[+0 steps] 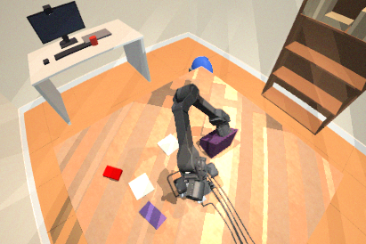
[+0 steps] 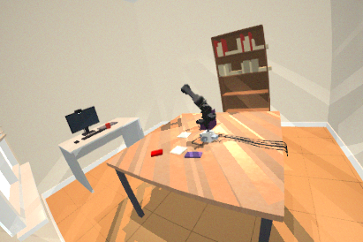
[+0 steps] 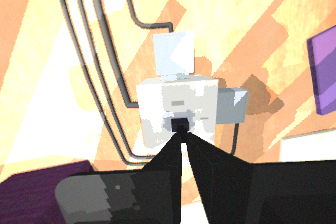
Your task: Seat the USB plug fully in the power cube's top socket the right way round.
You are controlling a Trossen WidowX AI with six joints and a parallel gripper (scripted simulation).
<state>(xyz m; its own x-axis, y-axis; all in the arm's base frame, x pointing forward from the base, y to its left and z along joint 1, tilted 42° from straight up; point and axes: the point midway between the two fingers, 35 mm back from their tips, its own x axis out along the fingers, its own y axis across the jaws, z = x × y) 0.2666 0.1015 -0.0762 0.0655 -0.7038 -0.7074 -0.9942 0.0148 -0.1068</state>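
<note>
My gripper tip is 20 mm above the black USB plug. Round my gripper tip: red block 340 mm ahead, 280 mm to the right, 100 mm below; then light purple block 240 mm ahead, 10 mm to the left, 100 mm below.
</note>
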